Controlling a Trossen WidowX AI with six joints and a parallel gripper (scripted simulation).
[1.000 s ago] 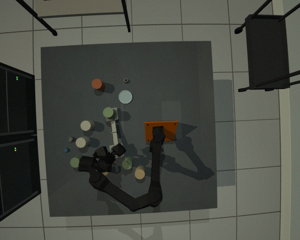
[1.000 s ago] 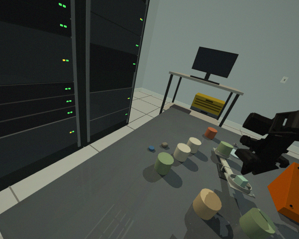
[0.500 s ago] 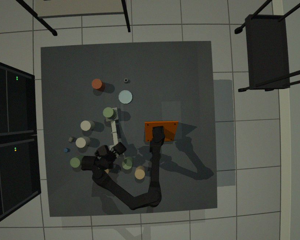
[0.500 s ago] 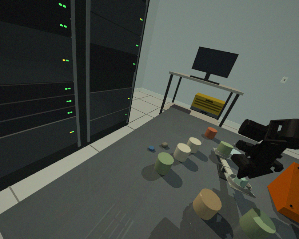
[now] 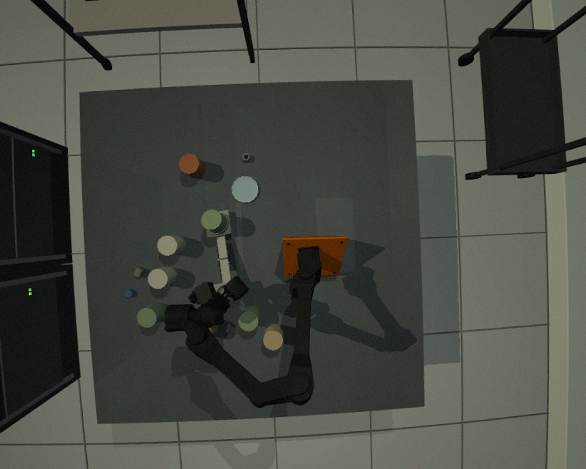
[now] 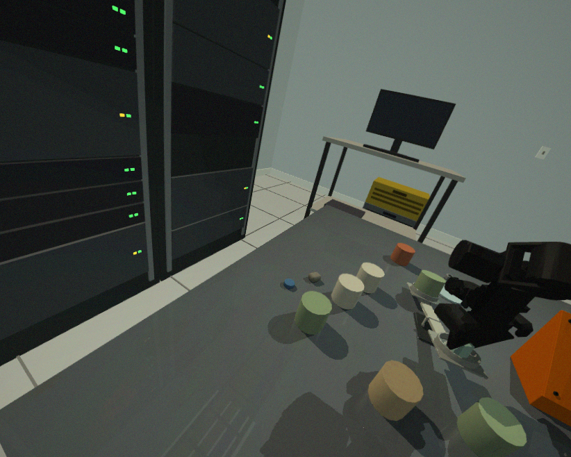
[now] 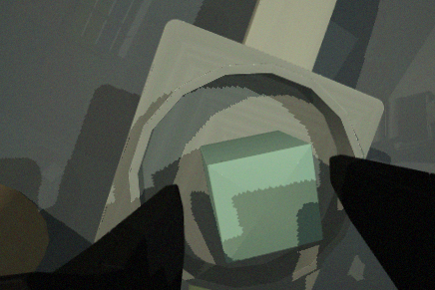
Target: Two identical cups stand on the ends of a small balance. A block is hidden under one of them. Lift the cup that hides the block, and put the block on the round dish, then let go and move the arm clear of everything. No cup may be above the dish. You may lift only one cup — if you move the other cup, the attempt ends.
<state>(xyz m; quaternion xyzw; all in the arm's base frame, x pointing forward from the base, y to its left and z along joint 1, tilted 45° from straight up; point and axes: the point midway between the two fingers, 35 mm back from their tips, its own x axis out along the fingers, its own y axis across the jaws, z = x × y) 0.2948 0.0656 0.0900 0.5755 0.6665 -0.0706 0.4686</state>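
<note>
Right now the pale blue round dish is 100 mm behind my gripper tip, 370 mm to the right of it and 80 mm below it. Also, from my gripper tip: pale green block: right at my gripper tip; balance beam: 10 mm ahead, 120 mm to the right, 40 mm below; green cup: 20 mm ahead, 280 mm to the right, 20 mm below.
</note>
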